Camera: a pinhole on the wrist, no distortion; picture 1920 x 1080 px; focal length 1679.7 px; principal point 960.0 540.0 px. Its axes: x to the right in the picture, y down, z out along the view. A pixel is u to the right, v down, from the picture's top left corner.
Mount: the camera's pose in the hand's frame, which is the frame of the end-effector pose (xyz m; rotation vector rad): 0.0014 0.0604 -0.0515 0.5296 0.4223 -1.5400
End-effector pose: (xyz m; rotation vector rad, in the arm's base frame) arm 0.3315 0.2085 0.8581 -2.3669 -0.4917 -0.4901
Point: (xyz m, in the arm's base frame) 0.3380 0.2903 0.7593
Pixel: 508 439
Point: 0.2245 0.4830 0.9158
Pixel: 1862 624
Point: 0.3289 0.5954 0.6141
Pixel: 618 551
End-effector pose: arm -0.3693 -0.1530 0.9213 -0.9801 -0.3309 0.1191
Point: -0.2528 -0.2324 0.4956
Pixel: behind the camera
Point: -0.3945 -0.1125 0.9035
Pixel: 412 271
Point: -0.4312 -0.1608 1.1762
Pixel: 1580 632
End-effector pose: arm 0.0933 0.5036 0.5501 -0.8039 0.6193 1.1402
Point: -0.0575 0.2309 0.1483
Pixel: behind the camera
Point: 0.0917 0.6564 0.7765
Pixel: 367 128
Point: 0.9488 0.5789 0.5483
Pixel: outside the picture
